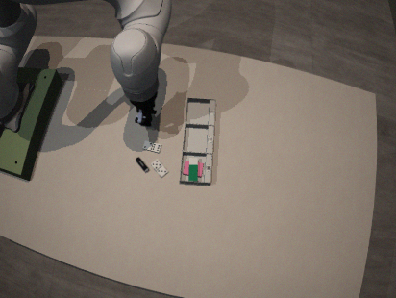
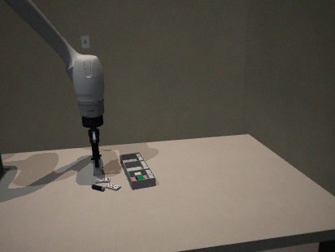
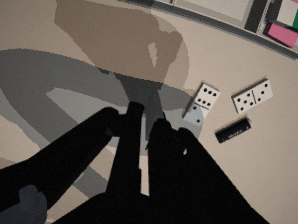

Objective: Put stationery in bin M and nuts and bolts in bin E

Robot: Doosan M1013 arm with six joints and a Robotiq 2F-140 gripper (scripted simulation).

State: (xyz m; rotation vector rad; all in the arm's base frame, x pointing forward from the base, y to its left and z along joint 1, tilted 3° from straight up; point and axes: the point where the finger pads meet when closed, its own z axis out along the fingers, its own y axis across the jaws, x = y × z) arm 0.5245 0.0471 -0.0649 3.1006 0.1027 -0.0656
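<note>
Now: hand 150 mm short of the grey three-compartment bin row, 20 mm to the left of it and 20 mm above it. The rest, counted from my hand: green eraser: 150 mm ahead, 110 mm to the right, 10 mm below; then grey bolt: 30 mm below, 10 mm behind; then small black cylinder: 130 mm to the right, 30 mm below, 10 mm ahead.
</note>
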